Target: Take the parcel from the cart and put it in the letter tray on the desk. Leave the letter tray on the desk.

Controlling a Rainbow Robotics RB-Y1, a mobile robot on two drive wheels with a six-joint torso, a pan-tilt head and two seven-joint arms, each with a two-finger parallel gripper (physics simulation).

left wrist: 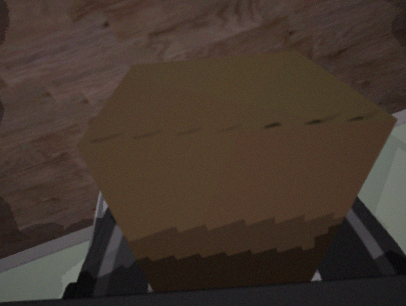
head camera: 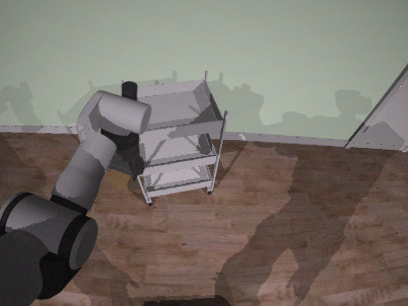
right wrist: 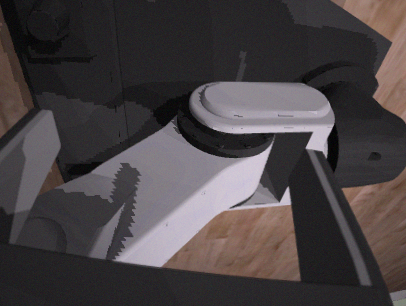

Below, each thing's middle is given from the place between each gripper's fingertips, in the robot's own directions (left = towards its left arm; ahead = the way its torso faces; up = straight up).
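The small tan parcel [left wrist: 234, 171] has my left hand 2 cm below it. My right gripper, meanwhile, is 34 cm below the parcel, 62 cm short of it and 43 cm to the right of it.
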